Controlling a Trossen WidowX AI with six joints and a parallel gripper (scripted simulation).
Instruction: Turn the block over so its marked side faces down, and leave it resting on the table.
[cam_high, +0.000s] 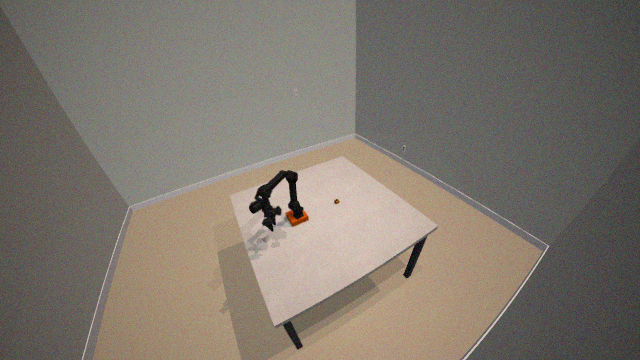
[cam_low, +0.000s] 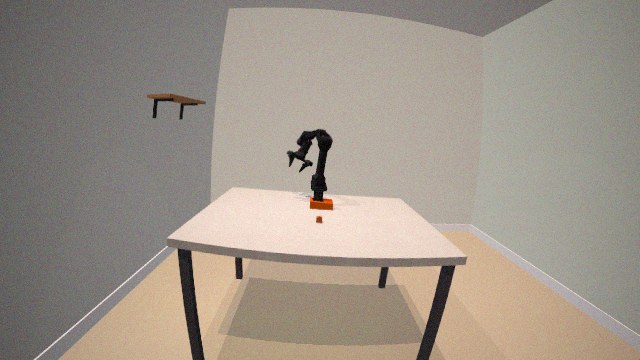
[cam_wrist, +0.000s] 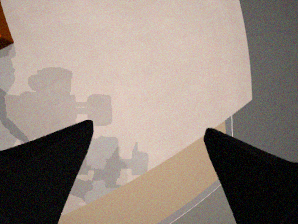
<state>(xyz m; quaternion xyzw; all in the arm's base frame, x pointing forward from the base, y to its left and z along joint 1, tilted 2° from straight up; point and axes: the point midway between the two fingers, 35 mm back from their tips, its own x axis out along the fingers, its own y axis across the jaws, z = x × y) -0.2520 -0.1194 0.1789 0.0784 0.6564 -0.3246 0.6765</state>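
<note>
The orange block lies 61 cm ahead of my gripper tip, 17 cm below it and 7 cm to the left of it.
</note>
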